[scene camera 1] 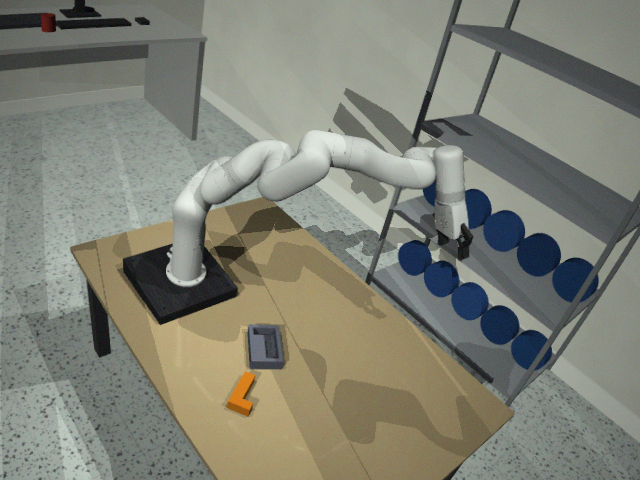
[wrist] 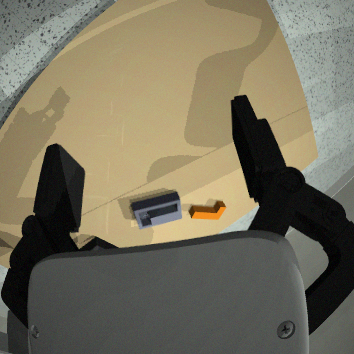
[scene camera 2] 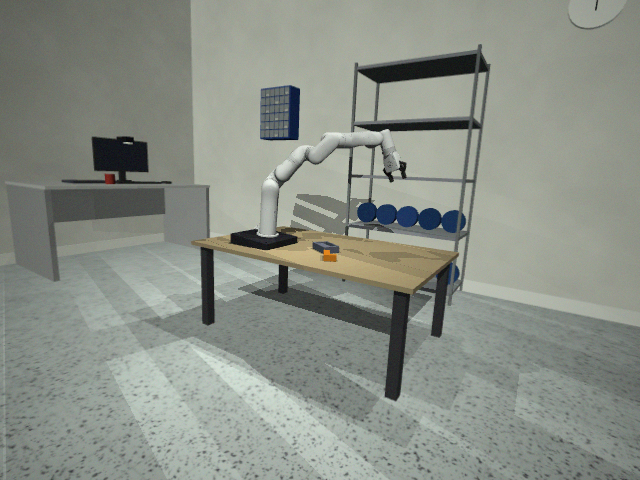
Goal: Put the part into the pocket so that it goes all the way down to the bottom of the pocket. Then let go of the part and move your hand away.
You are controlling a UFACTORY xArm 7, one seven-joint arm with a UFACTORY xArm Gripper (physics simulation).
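Frame: origin at the arm's base, x ahead, y left, z up, level; centimetres.
Seen in the pictures: gripper, fingertip midpoint: (scene camera 1: 453, 251) (wrist: 144, 135) (scene camera 2: 398, 180); arm's base at its link origin: (scene camera 1: 186, 272) (scene camera 2: 267, 234).
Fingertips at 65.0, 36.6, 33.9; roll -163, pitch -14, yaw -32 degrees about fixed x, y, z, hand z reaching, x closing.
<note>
Offsets run from my fingertips to a thing's top centre, as dx, dy, dz. Level surfaces: height alone.
The orange L-shaped part @[-20.5, -52.0, -35.6] (scene camera 1: 239, 396) (scene camera 2: 329, 256) (wrist: 207, 213) lies flat on the table, beside the grey-blue block with the pocket and apart from it. The block @[-29.0, -36.7, -34.9] (scene camera 1: 256, 351) (scene camera 2: 325, 249) (wrist: 169, 218) sits on the table with its L-shaped pocket facing up; the pocket is empty. My gripper (scene camera 1: 452, 248) (scene camera 2: 397, 175) (wrist: 144, 135) is open and empty. It hangs high above the table, well away from the part and the block. In the wrist view both lie low in the picture, between the fingers and above the grey housing.
The arm's black base plate (scene camera 1: 147, 297) (scene camera 2: 248, 241) stands on the wooden table @[dz -38.5] (scene camera 1: 289, 413) (scene camera 2: 361, 268). A metal shelf rack (scene camera 1: 436, 67) (scene camera 2: 471, 103) with blue discs stands behind the table, near the gripper. A desk (scene camera 1: 170, 82) (scene camera 2: 186, 206) with a monitor and a red cup stands farther off.
</note>
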